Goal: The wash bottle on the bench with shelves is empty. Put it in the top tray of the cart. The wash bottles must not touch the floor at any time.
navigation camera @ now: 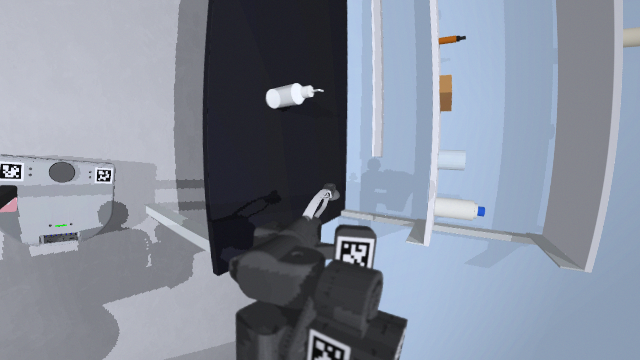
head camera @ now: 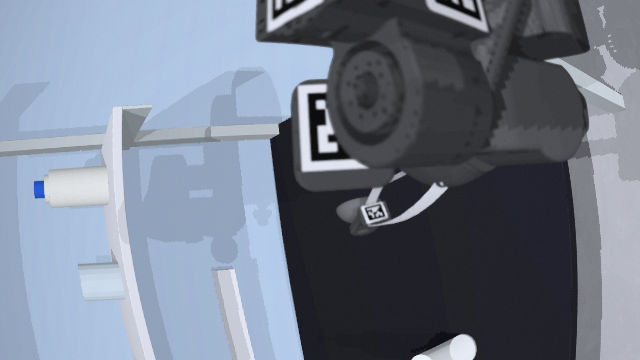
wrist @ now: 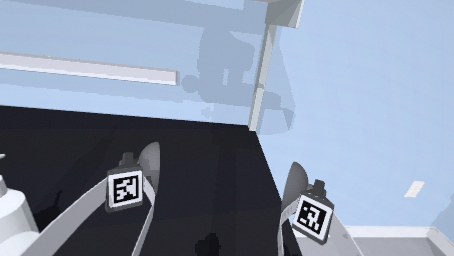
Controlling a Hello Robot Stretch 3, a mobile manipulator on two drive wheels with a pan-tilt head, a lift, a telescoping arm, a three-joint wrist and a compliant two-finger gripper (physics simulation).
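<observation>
The white wash bottle stands on the black top of the bench. It is cut off at the bottom edge of the head view and at the left edge of the wrist view; its bent spout shows in the navigation view. My gripper is open and empty, above the bench top near its end. It is to one side of the bottle and apart from it. The cart does not show in these views.
A shelf board holds a white bottle with a blue cap, a pale cylinder, a brown box and an orange pen-like item. A light bar runs behind the bench top.
</observation>
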